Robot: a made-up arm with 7 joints. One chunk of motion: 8 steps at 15 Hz.
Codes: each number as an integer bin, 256 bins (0 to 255) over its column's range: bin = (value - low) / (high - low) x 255, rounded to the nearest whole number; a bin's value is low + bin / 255 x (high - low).
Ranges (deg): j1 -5..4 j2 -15..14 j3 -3..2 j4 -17..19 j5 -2..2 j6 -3..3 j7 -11..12
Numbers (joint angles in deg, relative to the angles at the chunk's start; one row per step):
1: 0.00 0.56 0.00 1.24 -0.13 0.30 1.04
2: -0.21 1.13 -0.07 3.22 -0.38 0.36 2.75
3: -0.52 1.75 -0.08 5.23 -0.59 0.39 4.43
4: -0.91 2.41 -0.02 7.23 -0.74 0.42 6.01
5: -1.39 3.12 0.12 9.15 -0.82 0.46 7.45
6: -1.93 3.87 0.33 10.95 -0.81 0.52 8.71
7: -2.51 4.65 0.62 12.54 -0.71 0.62 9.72
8: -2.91 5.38 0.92 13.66 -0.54 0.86 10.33
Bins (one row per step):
1: 142 137 153 129 119 140 133
2: 136 142 149 143 103 143 152
3: 127 147 149 157 90 144 171
4: 116 153 152 172 80 145 189
5: 102 159 159 185 75 147 205
6: 87 166 170 198 76 150 219
7: 71 173 185 209 82 154 230
8: 59 179 200 217 93 164 236

